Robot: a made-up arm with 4 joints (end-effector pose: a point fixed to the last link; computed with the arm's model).
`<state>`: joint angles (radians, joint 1 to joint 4).
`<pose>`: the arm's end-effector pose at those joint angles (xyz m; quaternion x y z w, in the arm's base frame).
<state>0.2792 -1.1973 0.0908 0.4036</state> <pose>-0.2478 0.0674 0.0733 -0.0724 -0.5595 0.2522 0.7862</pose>
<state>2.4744 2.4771 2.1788 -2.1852</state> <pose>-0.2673 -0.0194 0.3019 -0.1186 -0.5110 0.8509 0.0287</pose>
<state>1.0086 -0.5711 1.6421 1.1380</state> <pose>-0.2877 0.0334 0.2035 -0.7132 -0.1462 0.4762 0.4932</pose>
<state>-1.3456 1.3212 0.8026 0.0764</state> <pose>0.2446 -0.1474 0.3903 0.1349 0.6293 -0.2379 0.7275</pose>
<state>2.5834 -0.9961 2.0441 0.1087</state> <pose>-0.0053 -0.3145 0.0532 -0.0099 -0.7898 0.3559 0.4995</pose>
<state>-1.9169 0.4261 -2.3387 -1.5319</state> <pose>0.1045 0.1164 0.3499 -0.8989 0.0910 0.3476 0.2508</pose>
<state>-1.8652 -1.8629 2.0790 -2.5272</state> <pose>0.1446 -0.1742 -0.0246 0.3544 0.5517 -0.1600 0.7379</pose>
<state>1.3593 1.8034 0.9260 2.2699</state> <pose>-0.2397 0.2322 0.2096 -0.0598 -0.7521 -0.4540 0.4739</pose>
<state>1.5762 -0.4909 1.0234 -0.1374</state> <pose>-0.2273 -0.2398 0.2243 -0.1509 -0.4977 0.4678 0.7146</pose>
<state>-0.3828 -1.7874 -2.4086 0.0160</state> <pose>0.1053 0.1083 -0.0497 0.5180 -0.3896 0.6745 0.3535</pose>
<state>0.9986 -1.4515 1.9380 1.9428</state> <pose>-0.2114 0.1135 0.0719 -0.7200 -0.0542 0.3667 0.5867</pose>
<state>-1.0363 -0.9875 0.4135 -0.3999</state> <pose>0.0265 0.3205 0.0754 -0.3168 -0.3840 -0.6403 0.5850</pose>
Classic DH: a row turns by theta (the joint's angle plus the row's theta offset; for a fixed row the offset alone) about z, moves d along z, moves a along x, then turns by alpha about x. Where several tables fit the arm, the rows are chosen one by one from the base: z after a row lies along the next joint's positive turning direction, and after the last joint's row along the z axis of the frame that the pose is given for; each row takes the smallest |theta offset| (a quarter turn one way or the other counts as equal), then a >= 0, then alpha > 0; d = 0 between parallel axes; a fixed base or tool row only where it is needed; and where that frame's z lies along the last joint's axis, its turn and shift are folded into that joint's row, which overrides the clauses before.
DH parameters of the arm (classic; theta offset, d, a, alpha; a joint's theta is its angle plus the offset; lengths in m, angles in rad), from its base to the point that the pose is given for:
joint 1: 0 0.15 0.04 -1.5708
joint 2: -1.5708 0.17 0.12 1.5708
joint 3: 1.5708 0.17 0.04 1.5708
joint 4: -0.3588 0 -0.0854 0
tool (fixed): -1.212 0.09 0 0

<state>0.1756 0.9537 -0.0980 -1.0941</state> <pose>0.0315 0.1996 0.4808 -0.2368 0.3949 -0.4135 0.7855</pose>
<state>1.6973 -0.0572 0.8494 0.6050</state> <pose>-0.1924 -0.1465 0.3527 -0.3384 -0.2362 0.8270 0.3819</pose>
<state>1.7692 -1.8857 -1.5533 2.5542</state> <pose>-0.0544 -0.1434 -0.0113 -0.1597 0.6908 -0.0320 0.7045</pose>
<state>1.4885 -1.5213 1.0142 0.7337</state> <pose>-0.2386 -0.1486 0.0214 -0.1050 -0.6899 0.4189 0.5810</pose>
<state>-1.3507 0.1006 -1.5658 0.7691</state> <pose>0.0589 0.1023 0.2454 0.3755 -0.5971 -0.2370 0.6681</pose>
